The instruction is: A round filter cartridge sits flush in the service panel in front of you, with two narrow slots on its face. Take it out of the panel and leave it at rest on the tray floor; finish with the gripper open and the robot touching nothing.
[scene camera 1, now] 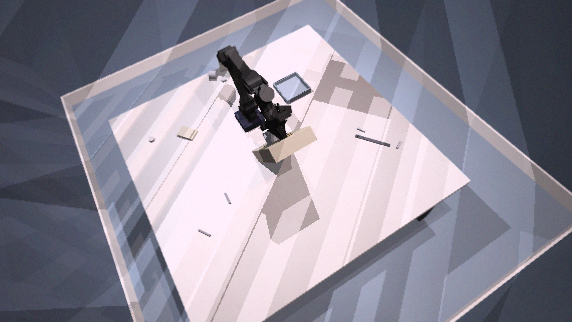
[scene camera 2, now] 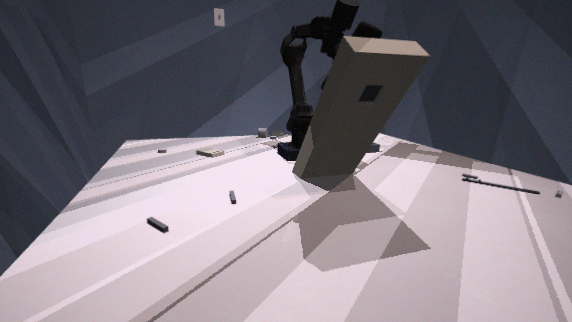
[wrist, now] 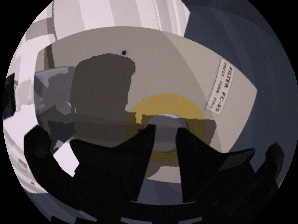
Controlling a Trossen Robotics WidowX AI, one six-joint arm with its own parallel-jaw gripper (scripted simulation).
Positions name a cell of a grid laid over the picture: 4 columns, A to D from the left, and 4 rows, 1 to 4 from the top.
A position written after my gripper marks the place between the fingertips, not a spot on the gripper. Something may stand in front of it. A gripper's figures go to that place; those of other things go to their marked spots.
Labels:
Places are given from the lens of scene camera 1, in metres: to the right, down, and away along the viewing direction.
my gripper (scene camera 1: B2): 0.00, -0.08, 1.29
square tray (scene camera 1: C2): 0.04, -0.40, 1.79
tan service panel (scene camera 1: B2): -0.03, -0.04, 1.18
The marked spots on the tan service panel and the square tray are 0.71 m apart.

